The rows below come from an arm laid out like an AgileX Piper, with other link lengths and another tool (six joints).
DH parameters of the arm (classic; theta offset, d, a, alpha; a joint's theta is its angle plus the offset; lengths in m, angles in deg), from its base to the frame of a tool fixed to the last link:
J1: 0 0.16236 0 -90
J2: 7.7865 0 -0.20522 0
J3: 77.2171 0 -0.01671 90
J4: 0 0.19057 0 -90
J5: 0 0 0 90
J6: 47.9 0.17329 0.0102 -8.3
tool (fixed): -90 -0.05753 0 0
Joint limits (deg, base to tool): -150..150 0..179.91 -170..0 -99.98..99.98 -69.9..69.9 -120..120
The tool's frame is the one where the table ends.
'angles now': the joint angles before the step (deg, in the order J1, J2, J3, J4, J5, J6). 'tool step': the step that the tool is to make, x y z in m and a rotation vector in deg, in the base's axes. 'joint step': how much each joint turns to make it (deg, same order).
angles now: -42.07, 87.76, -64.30, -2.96, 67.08, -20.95
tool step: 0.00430, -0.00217, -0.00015, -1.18, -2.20, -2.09
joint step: 0.00, 0.00, 0.00, 0.38, -2.34, 2.09
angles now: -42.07, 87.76, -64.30, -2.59, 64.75, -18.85
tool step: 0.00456, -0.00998, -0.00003, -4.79, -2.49, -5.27
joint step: 0.00, 0.23, 0.00, -3.25, -4.87, 6.74
